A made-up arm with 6 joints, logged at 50 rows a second.
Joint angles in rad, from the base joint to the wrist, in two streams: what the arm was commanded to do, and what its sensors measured. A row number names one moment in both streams.
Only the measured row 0 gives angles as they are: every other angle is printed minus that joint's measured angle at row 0.
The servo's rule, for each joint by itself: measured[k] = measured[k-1] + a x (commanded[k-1-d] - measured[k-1]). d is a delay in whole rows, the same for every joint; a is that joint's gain. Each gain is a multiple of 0.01, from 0.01 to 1. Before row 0 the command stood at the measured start. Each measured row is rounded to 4 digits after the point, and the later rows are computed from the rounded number. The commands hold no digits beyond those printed.
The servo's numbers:
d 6
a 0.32 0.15 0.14 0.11 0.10 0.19
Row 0, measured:
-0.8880, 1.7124, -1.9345, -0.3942, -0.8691, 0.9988
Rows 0 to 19, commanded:
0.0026, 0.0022, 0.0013, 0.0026, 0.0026, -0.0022
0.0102, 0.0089, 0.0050, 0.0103, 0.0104, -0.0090
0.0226, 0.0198, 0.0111, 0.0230, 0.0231, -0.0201
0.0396, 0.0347, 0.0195, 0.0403, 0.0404, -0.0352
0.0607, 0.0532, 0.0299, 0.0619, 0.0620, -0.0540
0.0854, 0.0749, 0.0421, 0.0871, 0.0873, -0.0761
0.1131, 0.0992, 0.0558, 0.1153, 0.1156, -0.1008
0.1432, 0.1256, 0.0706, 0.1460, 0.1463, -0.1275
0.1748, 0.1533, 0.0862, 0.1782, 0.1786, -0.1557
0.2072, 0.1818, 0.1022, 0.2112, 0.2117, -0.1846
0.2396, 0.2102, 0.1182, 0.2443, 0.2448, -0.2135
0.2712, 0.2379, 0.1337, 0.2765, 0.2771, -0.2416
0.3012, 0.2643, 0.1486, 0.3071, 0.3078, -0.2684
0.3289, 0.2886, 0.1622, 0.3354, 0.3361, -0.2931
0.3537, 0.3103, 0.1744, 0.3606, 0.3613, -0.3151
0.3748, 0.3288, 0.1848, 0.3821, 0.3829, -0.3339
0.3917, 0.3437, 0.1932, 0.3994, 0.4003, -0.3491
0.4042, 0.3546, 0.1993, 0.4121, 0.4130, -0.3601
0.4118, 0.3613, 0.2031, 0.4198, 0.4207, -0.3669
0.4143, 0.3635, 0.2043, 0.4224, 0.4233, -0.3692
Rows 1 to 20, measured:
0.0000, 0.0000, 0.0000, 0.0000, 0.0000, 0.0000
0.0000, 0.0000, 0.0000, 0.0000, 0.0000, 0.0000
0.0000, 0.0000, 0.0000, 0.0000, 0.0000, 0.0000
0.0000, 0.0000, 0.0000, 0.0000, 0.0000, 0.0000
0.0000, 0.0000, 0.0000, 0.0000, 0.0000, 0.0000
0.0000, 0.0000, 0.0000, 0.0000, 0.0000, 0.0000
0.0008, 0.0003, 0.0002, 0.0003, 0.0003, -0.0004
0.0038, 0.0016, 0.0009, 0.0014, 0.0013, -0.0020
0.0098, 0.0043, 0.0023, 0.0038, 0.0035, -0.0054
0.0193, 0.0089, 0.0047, 0.0078, 0.0072, -0.0111
0.0325, 0.0155, 0.0082, 0.0138, 0.0127, -0.0193
0.0494, 0.0244, 0.0129, 0.0219, 0.0202, -0.0301
0.0698, 0.0356, 0.0189, 0.0322, 0.0297, -0.0435
0.0933, 0.0491, 0.0261, 0.0447, 0.0414, -0.0595
0.1194, 0.0647, 0.0345, 0.0594, 0.0551, -0.0778
0.1475, 0.0823, 0.0440, 0.0761, 0.0708, -0.0981
0.1770, 0.1015, 0.0544, 0.0946, 0.0882, -0.1200
0.2071, 0.1220, 0.0655, 0.1146, 0.1071, -0.1431
0.2372, 0.1433, 0.0771, 0.1358, 0.1272, -0.1669
0.2665, 0.1651, 0.0890, 0.1578, 0.1481, -0.1909

